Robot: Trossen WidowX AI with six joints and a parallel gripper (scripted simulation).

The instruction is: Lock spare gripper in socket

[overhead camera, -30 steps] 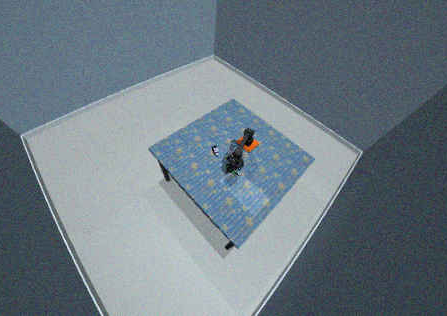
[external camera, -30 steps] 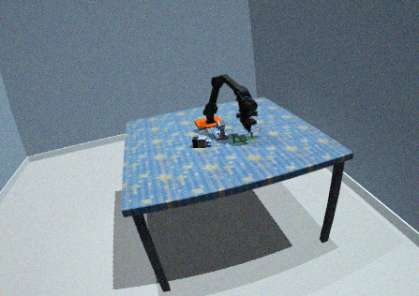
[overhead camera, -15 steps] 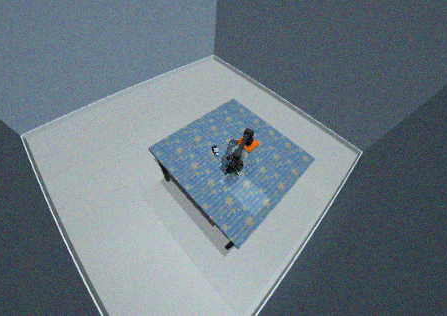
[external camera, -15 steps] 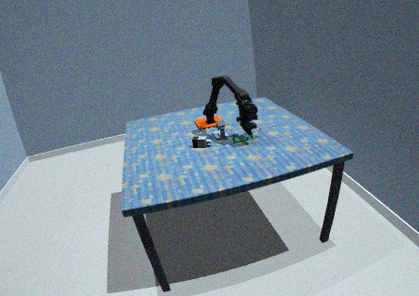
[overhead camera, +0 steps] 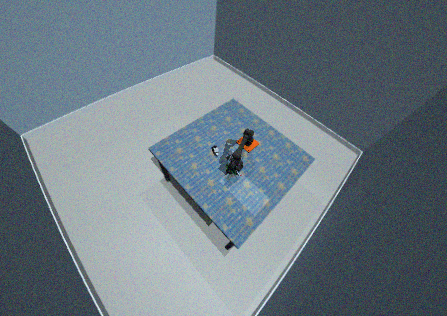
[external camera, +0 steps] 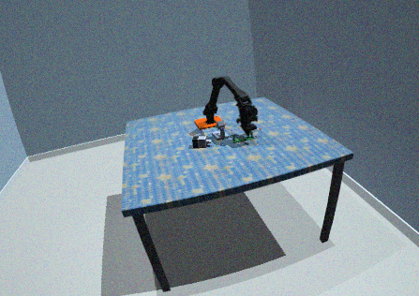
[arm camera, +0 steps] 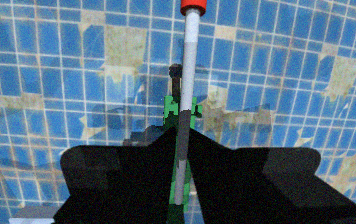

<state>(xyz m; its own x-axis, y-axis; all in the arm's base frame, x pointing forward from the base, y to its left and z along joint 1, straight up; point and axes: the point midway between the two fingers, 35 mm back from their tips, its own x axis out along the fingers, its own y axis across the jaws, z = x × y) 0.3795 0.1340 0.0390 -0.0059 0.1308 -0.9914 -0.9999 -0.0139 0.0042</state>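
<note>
Now: gripper tip 40 mm to the left of the green piece and 10 mm below it. Round my gripper tip: spare gripper: 290 mm to the right, 30 mm behind, 10 mm above; gripper socket: 140 mm to the right, 100 mm behind, 40 mm above.
</note>
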